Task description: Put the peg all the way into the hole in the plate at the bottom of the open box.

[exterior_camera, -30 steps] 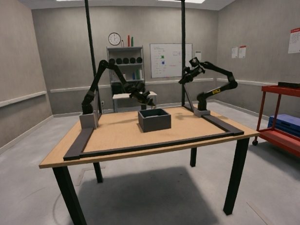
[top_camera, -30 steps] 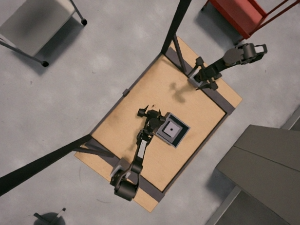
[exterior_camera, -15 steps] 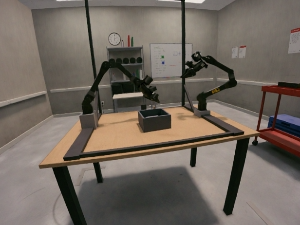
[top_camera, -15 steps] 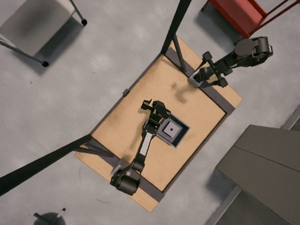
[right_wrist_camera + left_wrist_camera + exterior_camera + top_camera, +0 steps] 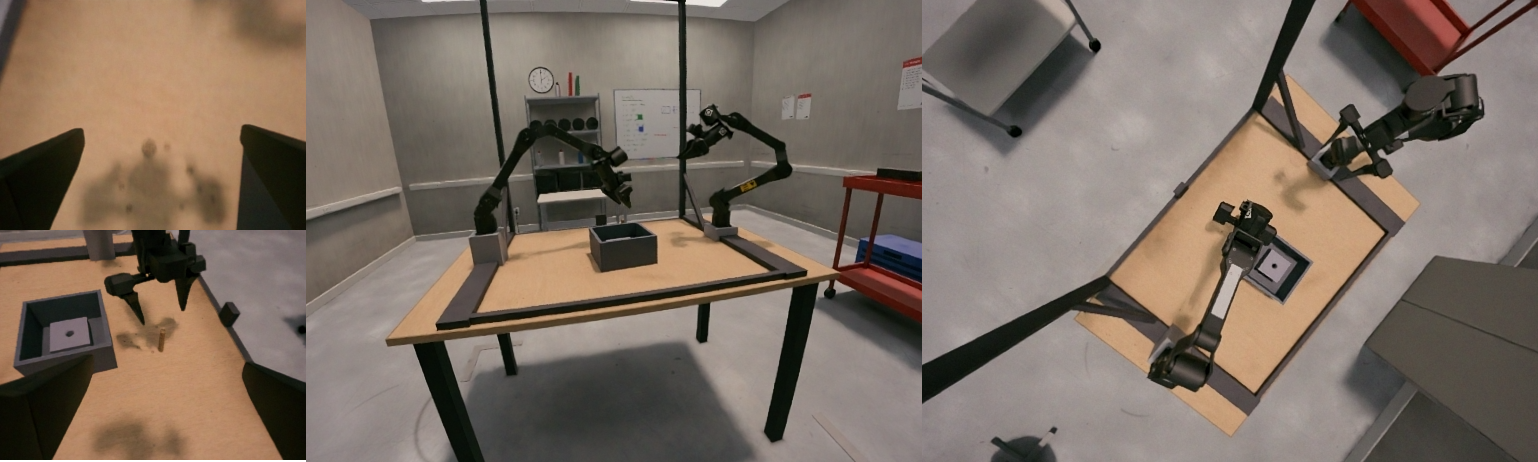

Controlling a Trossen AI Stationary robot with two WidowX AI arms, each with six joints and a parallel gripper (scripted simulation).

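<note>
My right hand is 1 cm past the wooden peg and 13 cm above it. The rest, counted from my right hand: dark frame strip: 51 cm ahead, 6 cm to the right, 16 cm below; then light grey plate: 21 cm ahead, 5 cm to the right, 13 cm below; then box: 21 cm ahead, 5 cm to the right, 14 cm below.
</note>
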